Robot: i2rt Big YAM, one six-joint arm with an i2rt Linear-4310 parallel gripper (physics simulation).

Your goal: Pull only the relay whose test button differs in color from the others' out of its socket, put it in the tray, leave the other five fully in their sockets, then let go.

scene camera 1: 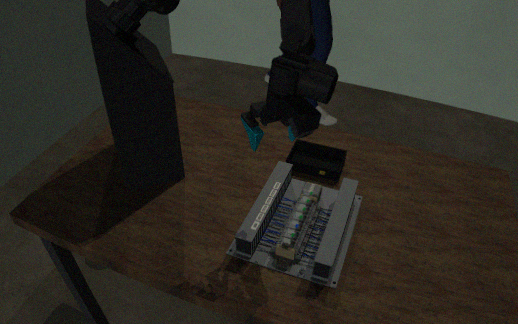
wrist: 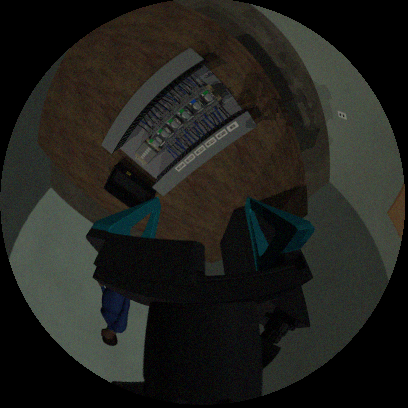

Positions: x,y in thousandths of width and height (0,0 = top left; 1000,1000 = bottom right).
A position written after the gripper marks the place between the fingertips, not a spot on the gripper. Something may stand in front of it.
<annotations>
gripper: scene camera 1 526,446; wrist 496,494
</annotations>
